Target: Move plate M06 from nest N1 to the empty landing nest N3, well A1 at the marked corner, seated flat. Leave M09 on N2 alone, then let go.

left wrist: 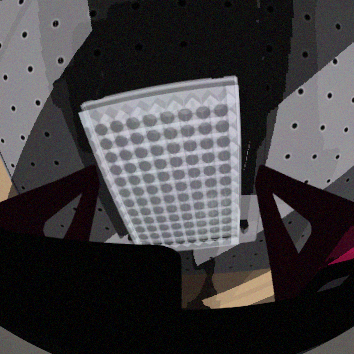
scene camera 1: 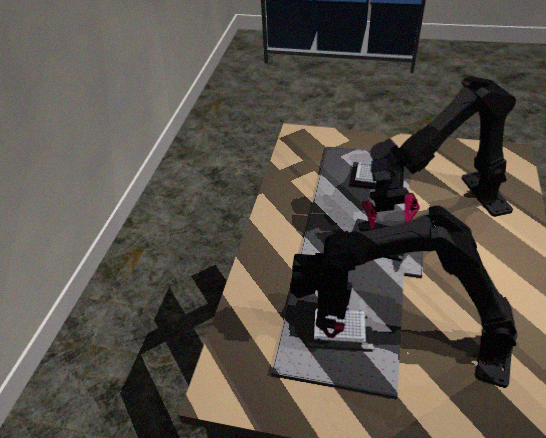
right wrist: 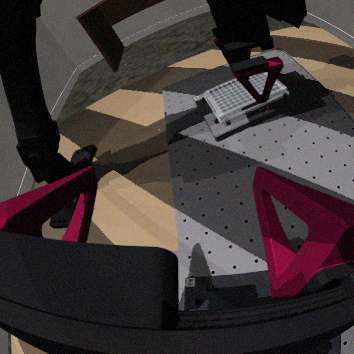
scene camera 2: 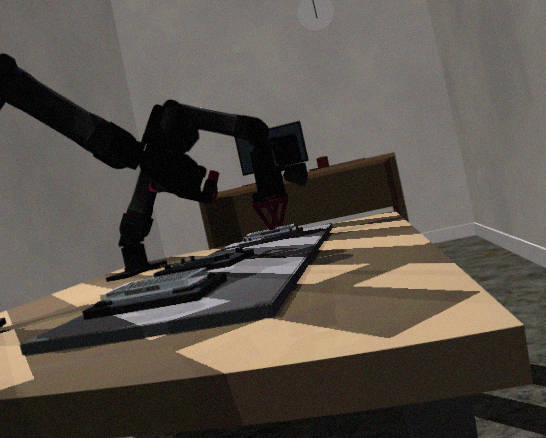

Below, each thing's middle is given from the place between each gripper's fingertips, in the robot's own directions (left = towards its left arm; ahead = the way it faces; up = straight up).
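Plate holder (scene camera 1: 311, 343): 2 cm below my left hand, 2 cm behind it.
Plate holder from my right hand: 9 cm ahead, 24 cm to the left, 14 cm below.
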